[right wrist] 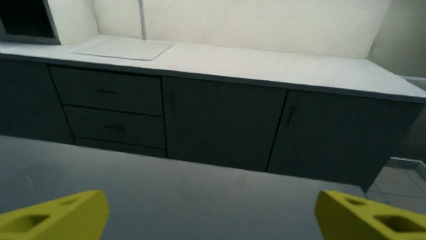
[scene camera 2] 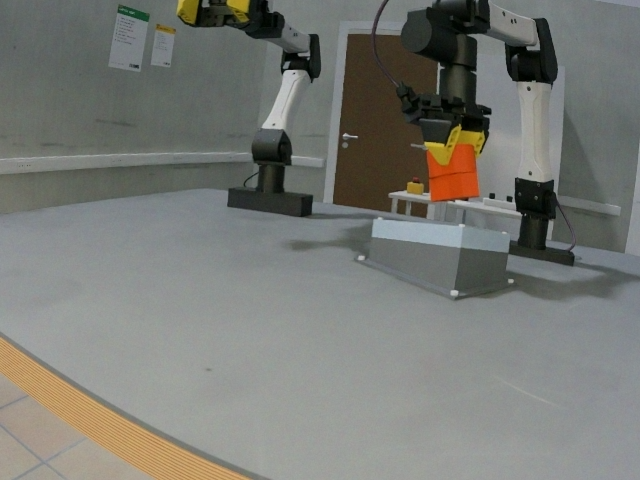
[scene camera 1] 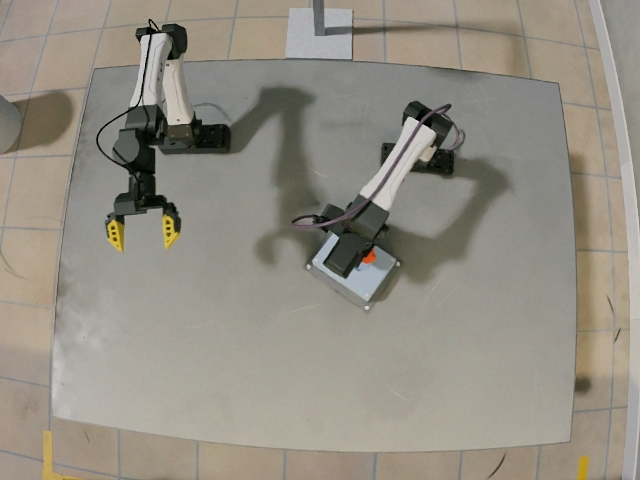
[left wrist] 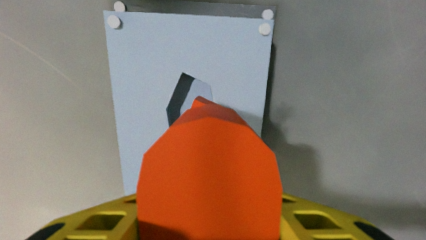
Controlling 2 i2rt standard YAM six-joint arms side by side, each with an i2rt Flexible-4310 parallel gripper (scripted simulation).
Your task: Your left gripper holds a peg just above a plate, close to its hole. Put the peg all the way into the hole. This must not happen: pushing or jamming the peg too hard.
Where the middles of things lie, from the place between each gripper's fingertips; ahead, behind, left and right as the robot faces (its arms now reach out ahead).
I see the light blue plate (scene camera 2: 456, 236) 11 cm below my left hand and 2 cm ahead of it. The rest, counted from my left hand: grey block (scene camera 2: 442, 269) (13 cm below, 2 cm ahead); orange peg (scene camera 2: 458, 180) (2 cm below).
I see the orange peg 90 mm behind my right hand (scene camera 1: 145, 249), 420 mm to the left of it and 270 mm below it. Also, from my right hand: grey block 70 mm behind, 410 mm to the left, 370 mm below; light blue plate 70 mm behind, 410 mm to the left, 360 mm below.
